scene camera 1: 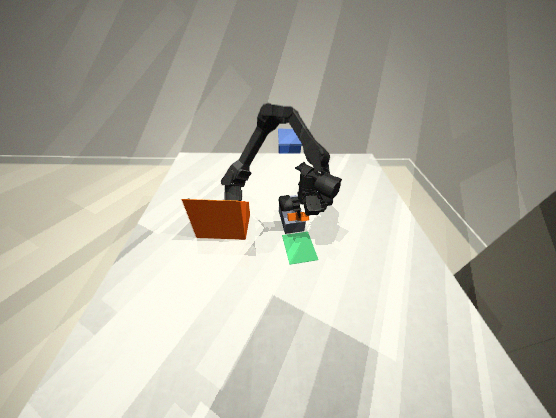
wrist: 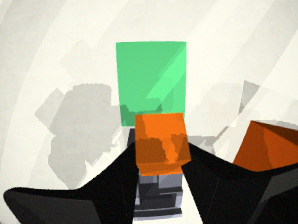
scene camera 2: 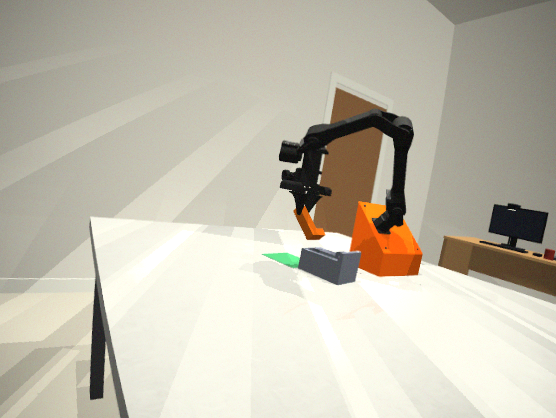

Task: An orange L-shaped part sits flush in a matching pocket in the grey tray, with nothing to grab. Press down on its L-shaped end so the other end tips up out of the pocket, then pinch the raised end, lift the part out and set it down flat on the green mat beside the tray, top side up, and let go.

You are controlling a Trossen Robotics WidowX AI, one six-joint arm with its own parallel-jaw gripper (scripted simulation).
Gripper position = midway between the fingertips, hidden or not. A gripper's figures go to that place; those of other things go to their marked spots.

My gripper [wrist: 157, 146] is 0.11 m from the lens. An orange L-shaped part [wrist: 162, 147]: 0.08 m from the lens. A green mat [wrist: 151, 75]: 0.24 m from the lens. The marked spots on the orange L-shaped part and the green mat are 0.18 m apart.
